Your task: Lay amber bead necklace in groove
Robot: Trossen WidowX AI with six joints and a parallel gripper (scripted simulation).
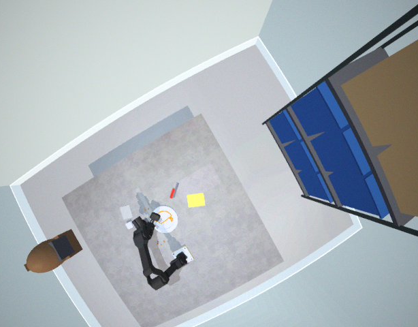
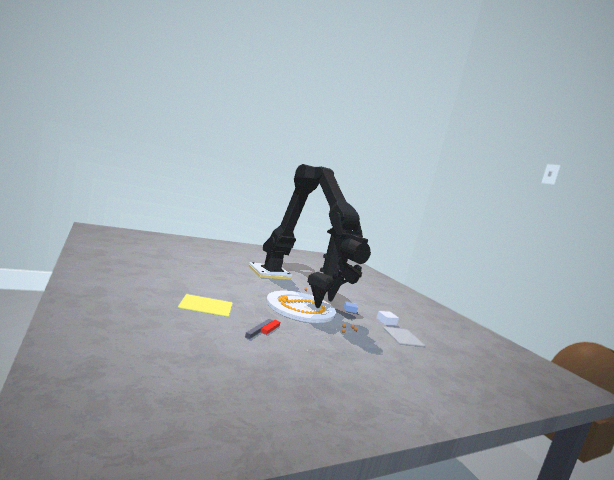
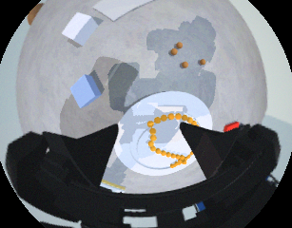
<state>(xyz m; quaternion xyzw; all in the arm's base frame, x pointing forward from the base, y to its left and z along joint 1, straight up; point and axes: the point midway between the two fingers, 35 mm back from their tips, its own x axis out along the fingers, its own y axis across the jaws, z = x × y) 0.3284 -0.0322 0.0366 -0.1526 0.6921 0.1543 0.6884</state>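
Right now the round white bead board is 3 cm behind my gripper tip, 6 cm to the right of it and 1 cm below it. The rest, counted from my gripper tip: white block: 10 cm ahead, 17 cm to the left, 1 cm below; blue block: 1 cm ahead, 11 cm to the left, 1 cm below; grey sheet: 19 cm ahead, 14 cm to the left, 2 cm below.
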